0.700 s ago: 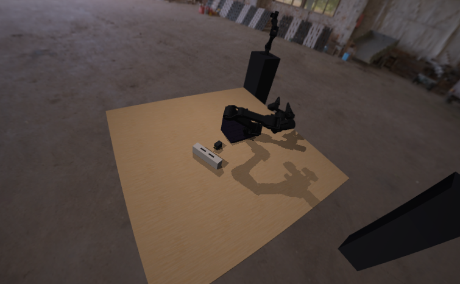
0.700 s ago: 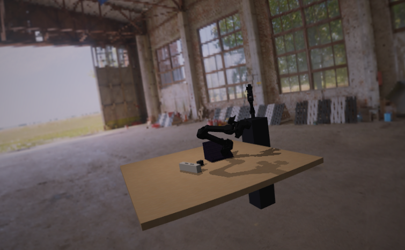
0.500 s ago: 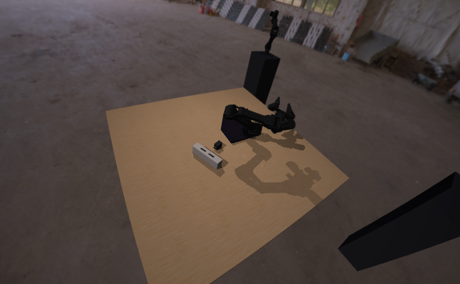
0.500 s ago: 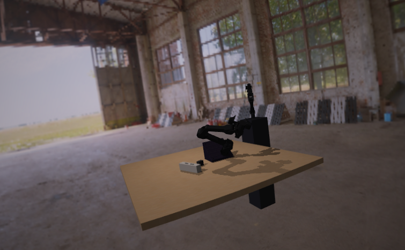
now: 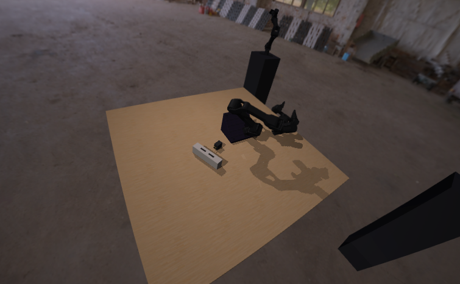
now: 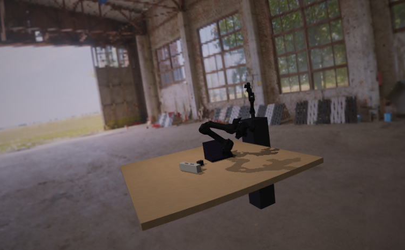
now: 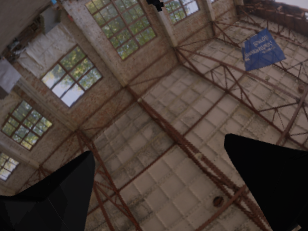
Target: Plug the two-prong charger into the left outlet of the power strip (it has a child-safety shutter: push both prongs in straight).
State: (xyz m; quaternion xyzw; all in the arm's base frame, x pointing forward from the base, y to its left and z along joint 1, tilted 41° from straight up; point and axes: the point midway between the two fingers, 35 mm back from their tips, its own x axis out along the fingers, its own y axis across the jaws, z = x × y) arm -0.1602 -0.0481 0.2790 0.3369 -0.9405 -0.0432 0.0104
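The two-prong charger is 44 cm ahead of my gripper tip, 10 cm to the right of it and 29 cm below it.
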